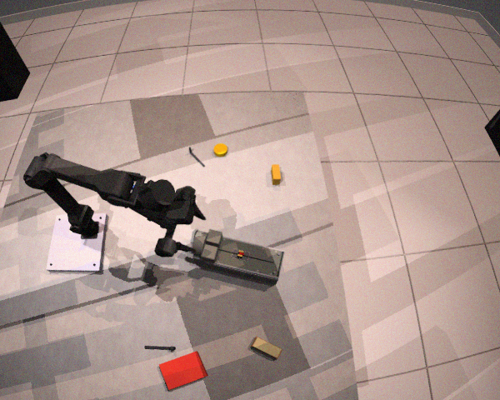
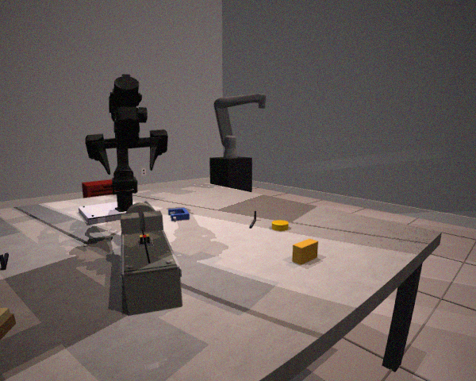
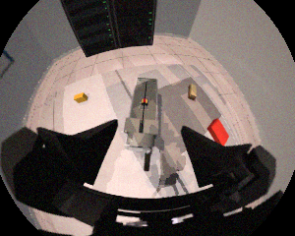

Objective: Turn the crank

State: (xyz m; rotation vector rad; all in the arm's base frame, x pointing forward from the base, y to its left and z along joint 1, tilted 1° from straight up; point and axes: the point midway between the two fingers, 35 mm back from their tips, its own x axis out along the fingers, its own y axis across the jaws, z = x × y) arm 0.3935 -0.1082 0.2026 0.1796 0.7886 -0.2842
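My gripper tip is now 130 mm above the dark crank handle, 70 mm past it and 20 mm to the right of it. Round my gripper tip: tan block 300 mm to the right, 190 mm below, 160 mm ahead; then blue block 250 mm to the left, 250 mm behind, 190 mm below; then red pointer 120 mm below, 110 mm ahead, 20 mm to the right.
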